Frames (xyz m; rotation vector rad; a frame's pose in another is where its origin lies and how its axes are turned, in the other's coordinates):
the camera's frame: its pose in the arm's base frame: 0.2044 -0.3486 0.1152 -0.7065 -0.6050 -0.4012
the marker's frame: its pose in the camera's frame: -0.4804 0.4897 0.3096 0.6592 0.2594 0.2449
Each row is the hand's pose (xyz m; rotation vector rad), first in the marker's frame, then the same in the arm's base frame.
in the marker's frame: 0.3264 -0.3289 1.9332 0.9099 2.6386 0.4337
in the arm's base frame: -0.4122 0.1227 1.7027 0.7819 2.2834 0.4226
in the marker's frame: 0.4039 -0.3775 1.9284 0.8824 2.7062 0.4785
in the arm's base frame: -0.3412 0.0715 1.7296 0.7524 2.3526 0.4558
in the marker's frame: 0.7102 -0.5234 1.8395 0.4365 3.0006 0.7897
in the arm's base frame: -0.0329 -0.0916 1.7672 0.3207 2.6653 0.6491
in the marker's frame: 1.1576 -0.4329 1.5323 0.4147 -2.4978 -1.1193
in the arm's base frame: 0.4987 -0.0444 1.6335 0.5804 -2.8713 -1.0225
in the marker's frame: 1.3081 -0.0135 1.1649 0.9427 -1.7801 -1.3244
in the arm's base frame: 0.7948 0.3336 1.3126 1.1531 -2.1261 -1.1459
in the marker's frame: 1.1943 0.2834 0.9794 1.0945 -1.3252 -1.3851
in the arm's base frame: 0.7723 0.6151 1.0764 1.3031 -1.6635 -1.1851
